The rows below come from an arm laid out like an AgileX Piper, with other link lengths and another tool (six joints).
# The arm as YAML. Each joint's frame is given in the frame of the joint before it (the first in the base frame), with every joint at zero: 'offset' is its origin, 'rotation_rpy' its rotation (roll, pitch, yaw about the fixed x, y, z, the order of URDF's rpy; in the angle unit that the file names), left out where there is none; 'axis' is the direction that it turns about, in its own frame. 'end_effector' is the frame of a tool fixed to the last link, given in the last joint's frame.
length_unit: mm
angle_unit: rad
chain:
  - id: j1
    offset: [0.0, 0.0, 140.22]
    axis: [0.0, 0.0, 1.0]
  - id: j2
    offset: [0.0, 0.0, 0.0]
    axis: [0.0, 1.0, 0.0]
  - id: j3
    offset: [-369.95, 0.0, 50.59]
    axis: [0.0, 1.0, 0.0]
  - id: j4
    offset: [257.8, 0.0, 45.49]
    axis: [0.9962, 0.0, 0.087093]
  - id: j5
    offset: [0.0, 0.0, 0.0]
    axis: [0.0, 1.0, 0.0]
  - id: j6
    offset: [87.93, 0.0, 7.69]
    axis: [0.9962, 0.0, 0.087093]
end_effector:
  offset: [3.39, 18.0, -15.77]
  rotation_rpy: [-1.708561, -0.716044, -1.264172]
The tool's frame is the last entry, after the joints.
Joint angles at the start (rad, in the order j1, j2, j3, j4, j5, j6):
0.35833, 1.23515, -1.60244, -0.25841, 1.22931, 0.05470
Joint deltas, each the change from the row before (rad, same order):
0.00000, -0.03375, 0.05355, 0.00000, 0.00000, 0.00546
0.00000, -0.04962, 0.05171, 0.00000, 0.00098, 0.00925
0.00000, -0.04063, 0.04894, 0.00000, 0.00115, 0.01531
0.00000, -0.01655, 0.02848, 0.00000, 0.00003, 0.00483
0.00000, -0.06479, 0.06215, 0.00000, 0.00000, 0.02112
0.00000, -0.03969, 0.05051, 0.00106, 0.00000, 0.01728
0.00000, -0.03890, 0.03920, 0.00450, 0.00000, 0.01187
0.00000, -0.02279, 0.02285, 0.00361, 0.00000, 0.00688
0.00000, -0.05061, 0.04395, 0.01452, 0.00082, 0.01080
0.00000, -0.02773, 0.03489, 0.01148, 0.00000, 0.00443
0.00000, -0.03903, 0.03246, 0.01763, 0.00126, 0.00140
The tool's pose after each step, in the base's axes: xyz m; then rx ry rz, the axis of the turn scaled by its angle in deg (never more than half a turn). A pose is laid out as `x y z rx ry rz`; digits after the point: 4 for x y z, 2 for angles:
0.1832 0.0636 0.5575 -152.27 38.67 -40.77
0.1666 0.0575 0.5522 -152.01 39.30 -40.48
0.1535 0.0529 0.5455 -151.77 40.37 -39.74
0.1486 0.0511 0.5401 -152.11 40.80 -38.99
0.1276 0.0436 0.5323 -151.06 42.07 -38.90
0.1156 0.0395 0.5233 -150.76 43.24 -38.02
0.1034 0.0355 0.5168 -150.10 43.88 -37.61
0.0963 0.0333 0.5128 -149.69 44.23 -37.32
0.0804 0.0290 0.5052 -148.50 44.55 -36.69
0.0722 0.0271 0.4976 -148.28 44.70 -35.58
0.0601 0.0243 0.4911 -147.44 44.40 -34.87

